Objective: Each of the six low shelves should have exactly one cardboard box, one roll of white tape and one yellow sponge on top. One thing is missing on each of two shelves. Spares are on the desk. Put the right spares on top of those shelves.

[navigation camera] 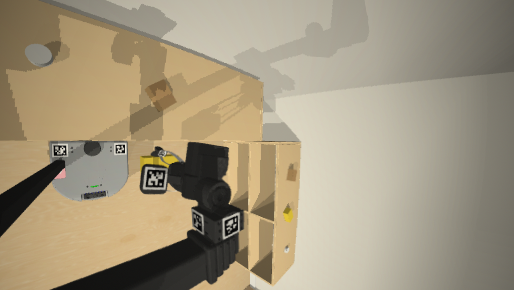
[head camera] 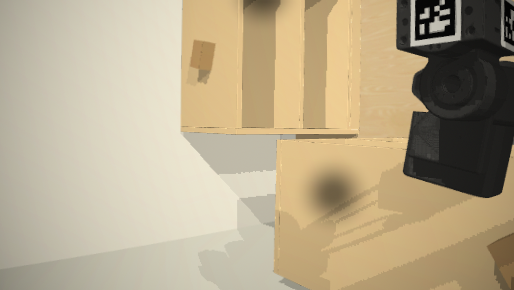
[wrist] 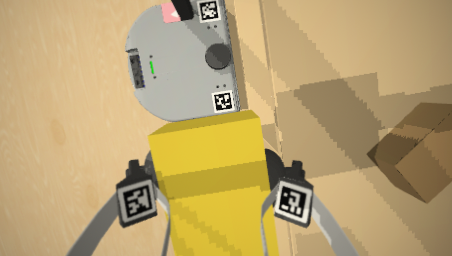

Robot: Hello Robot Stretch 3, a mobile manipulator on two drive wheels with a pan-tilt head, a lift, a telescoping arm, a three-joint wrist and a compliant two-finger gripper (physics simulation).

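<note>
My gripper (navigation camera: 159,158) (wrist: 216,165) is shut on a yellow sponge (navigation camera: 146,161) (wrist: 215,142); its fingertips are hidden in the head camera view. In the navigation view, the sponge is between the robot base and the shelf at the right. That shelf (navigation camera: 276,263) (head camera: 215,112) bears a cardboard box (navigation camera: 292,173) (head camera: 202,55), a yellow sponge (navigation camera: 288,214) and a small white tape roll (navigation camera: 286,249). The adjoining shelf (navigation camera: 100,100) (head camera: 300,160) (wrist: 350,215) bears another cardboard box (navigation camera: 161,95) (head camera: 504,257) (wrist: 425,155) and a pale tape roll (navigation camera: 38,54). No sponge shows on its visible top.
The robot base (navigation camera: 90,172) (wrist: 175,65) stands close along the front of the adjoining shelf. The two shelves meet at a corner with a narrow gap. A pale wall (head camera: 90,125) (navigation camera: 400,175) rises behind the right shelf. Robot shadows fall across the adjoining shelf.
</note>
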